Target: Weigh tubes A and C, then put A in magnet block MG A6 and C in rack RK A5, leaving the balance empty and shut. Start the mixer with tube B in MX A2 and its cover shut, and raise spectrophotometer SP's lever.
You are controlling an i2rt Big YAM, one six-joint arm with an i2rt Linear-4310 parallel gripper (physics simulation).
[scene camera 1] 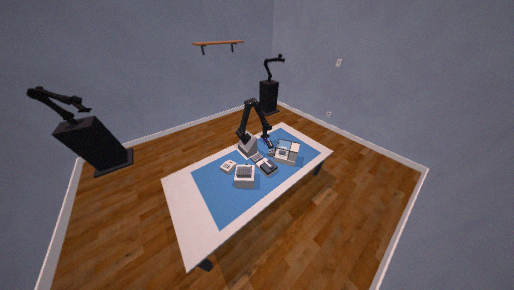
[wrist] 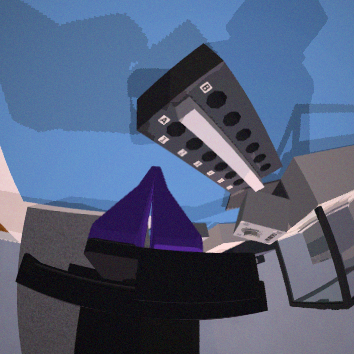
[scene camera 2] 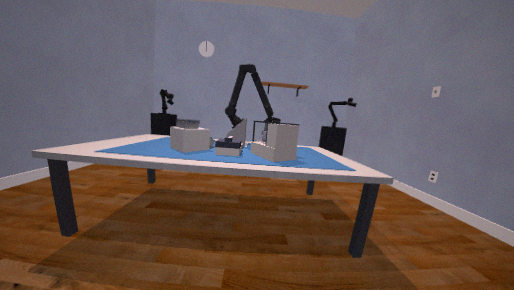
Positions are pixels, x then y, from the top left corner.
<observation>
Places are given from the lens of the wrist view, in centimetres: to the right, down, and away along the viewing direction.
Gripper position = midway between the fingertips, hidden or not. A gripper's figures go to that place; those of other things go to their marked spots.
my gripper (wrist: 155, 171): -1, 0, 14
balance (wrist: 308, 253): 20, 11, 20
spectrophotometer (wrist: 221, 239): 10, 13, 36
balance PRINT button panel (wrist: 263, 215): 12, 5, 23
The marked spots on the balance PRINT button panel and the spectrophotometer are 15 cm apart.
</observation>
